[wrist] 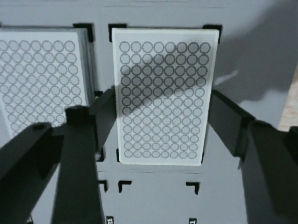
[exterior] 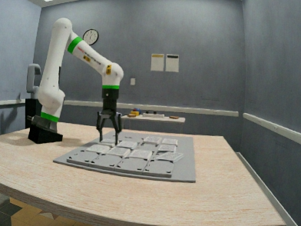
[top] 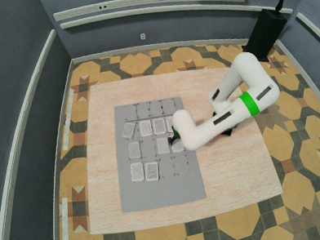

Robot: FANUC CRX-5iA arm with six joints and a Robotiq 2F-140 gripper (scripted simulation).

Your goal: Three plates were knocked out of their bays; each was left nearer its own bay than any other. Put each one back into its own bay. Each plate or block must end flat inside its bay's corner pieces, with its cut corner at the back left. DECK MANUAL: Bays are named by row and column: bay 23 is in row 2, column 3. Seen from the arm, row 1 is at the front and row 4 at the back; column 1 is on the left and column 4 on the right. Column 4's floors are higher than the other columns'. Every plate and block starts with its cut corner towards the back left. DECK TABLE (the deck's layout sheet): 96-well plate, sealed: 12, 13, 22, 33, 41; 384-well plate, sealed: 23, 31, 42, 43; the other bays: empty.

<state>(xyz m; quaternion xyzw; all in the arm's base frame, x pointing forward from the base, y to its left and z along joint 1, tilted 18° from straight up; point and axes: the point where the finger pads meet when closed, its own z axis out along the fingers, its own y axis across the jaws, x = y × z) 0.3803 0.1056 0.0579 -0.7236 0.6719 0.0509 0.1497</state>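
Right now my hand is 2 cm above the plate.
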